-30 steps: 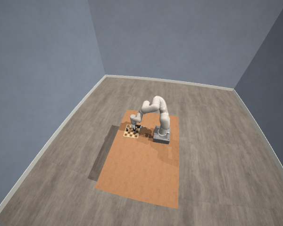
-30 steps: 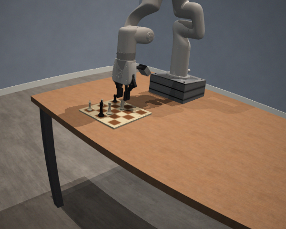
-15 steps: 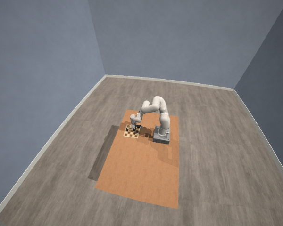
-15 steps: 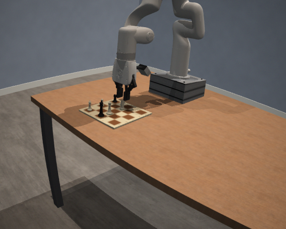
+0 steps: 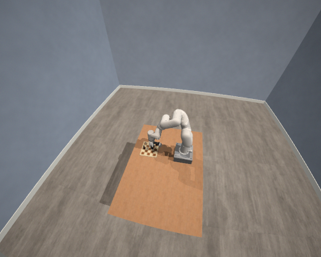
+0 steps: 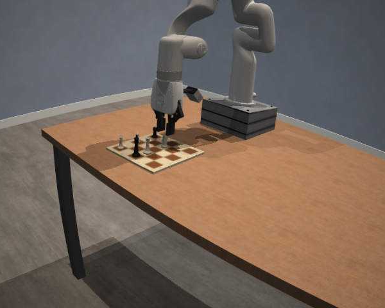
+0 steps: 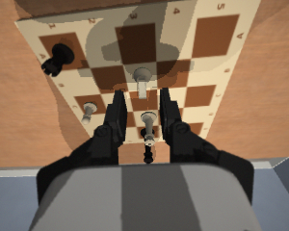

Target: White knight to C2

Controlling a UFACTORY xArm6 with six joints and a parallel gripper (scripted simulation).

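My hand is 5 cm above the pale chess piece. From my hand the other things lie so: black rook: 8 cm to the right, 5 cm below, 4 cm behind; chessboard: 7 cm below, 4 cm ahead; small white piece: 8 cm to the right, 5 cm below, 4 cm ahead.
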